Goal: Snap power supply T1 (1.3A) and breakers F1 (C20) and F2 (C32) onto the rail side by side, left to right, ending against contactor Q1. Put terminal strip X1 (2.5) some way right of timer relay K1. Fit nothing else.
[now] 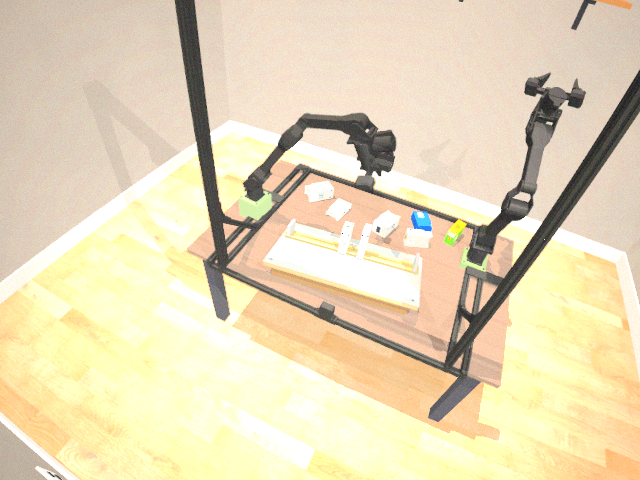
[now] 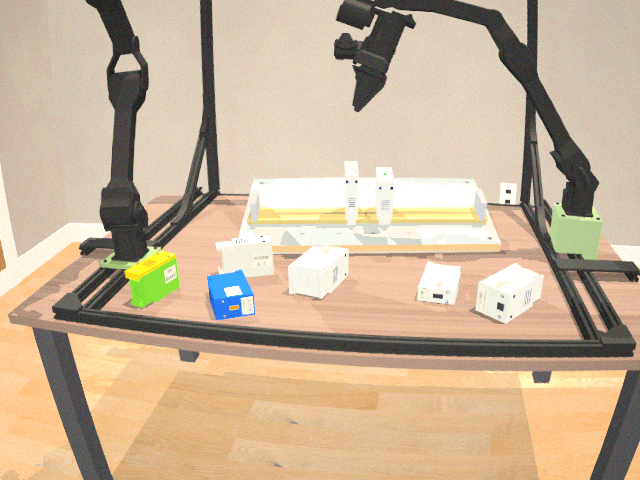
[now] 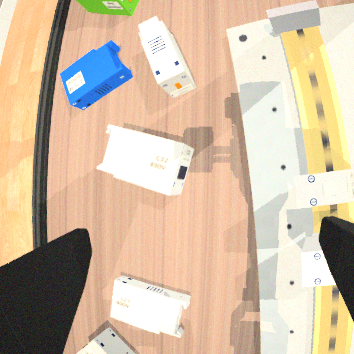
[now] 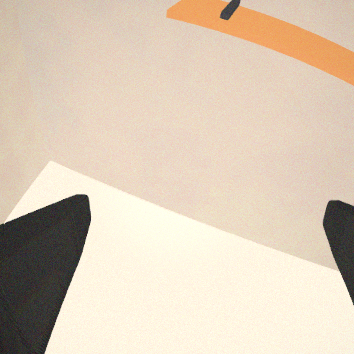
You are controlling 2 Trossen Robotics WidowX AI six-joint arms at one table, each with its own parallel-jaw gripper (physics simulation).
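Where they show: left gripper, fingertip midpoint: (image 1: 376,185) (image 2: 355,109) (image 3: 207,236); right gripper, fingertip midpoint: (image 1: 563,76) (image 4: 212,211); left arm's base, origin of the base link: (image 1: 254,195) (image 2: 577,211); right arm's base, origin of the base link: (image 1: 474,258) (image 2: 130,255).
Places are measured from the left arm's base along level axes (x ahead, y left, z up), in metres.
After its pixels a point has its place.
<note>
The rail (image 1: 310,239) @(x 0.309, y -0.052, z -0.041 m) (image 2: 299,215) @(x 0.613, y 0.035, z -0.045 m) carries two upright white modules: one with a green mark (image 1: 345,237) @(x 0.442, y -0.031, z 0.028 m) (image 2: 384,195) @(x 0.428, y 0.033, z 0.011 m) (image 3: 317,267) @(x 0.428, y 0.025, z 0.046 m), and a narrower one (image 1: 364,241) @(x 0.511, y -0.013, z 0.033 m) (image 2: 351,192) @(x 0.495, y 0.049, z 0.019 m) (image 3: 325,189) @(x 0.497, y 0.033, z 0.064 m). Their names are unreadable. Loose on the table lie breaker C32 (image 1: 386,223) @(x 0.522, y 0.219, z -0.046 m) (image 2: 317,271) @(x 0.503, y 0.298, z -0.049 m) (image 3: 145,160) @(x 0.511, y 0.234, z -0.045 m), breaker C20 (image 1: 339,209) @(x 0.303, y 0.210, z -0.072 m) (image 2: 439,282) @(x 0.294, y 0.253, z -0.072 m) (image 3: 150,305) @(x 0.304, y 0.216, z -0.072 m), a white block, seemingly T1 (image 1: 319,191) @(x 0.180, y 0.239, z -0.045 m) (image 2: 509,291) @(x 0.172, y 0.323, z -0.045 m), and white strip X1 (image 1: 417,238) @(x 0.666, y 0.212, z -0.048 m) (image 2: 245,258) @(x 0.656, y 0.249, z -0.059 m) (image 3: 167,57) @(x 0.646, y 0.216, z -0.031 m), marked 2.5. My left gripper (image 1: 373,167) (image 2: 356,105) @(x 0.475, y 0.102, z 0.202 m) (image 3: 207,236) @(x 0.475, y 0.102, z 0.202 m) is open and empty above the table. My right gripper (image 1: 562,79) @(x 0.914, y 0.521, z 0.620 m) (image 4: 212,211) @(x 0.914, y 0.521, z 0.620 m) is open, raised far from the parts.
A blue terminal block (image 1: 421,220) @(x 0.643, y 0.348, z -0.060 m) (image 2: 231,294) @(x 0.625, y 0.394, z -0.060 m) (image 3: 95,75) @(x 0.636, y 0.343, z -0.060 m) lies near X1. A green-and-yellow block (image 1: 454,232) @(x 0.793, y 0.325, z -0.032 m) (image 2: 153,279) @(x 0.781, y 0.388, z -0.054 m) (image 3: 112,5) @(x 0.771, y 0.343, z -0.064 m) lies near the right arm's base. The rail's white panel (image 1: 341,273) @(x 0.494, y -0.146, z -0.028 m) has raised end brackets. A black frame (image 1: 382,341) (image 2: 336,338) surrounds the work area.
</note>
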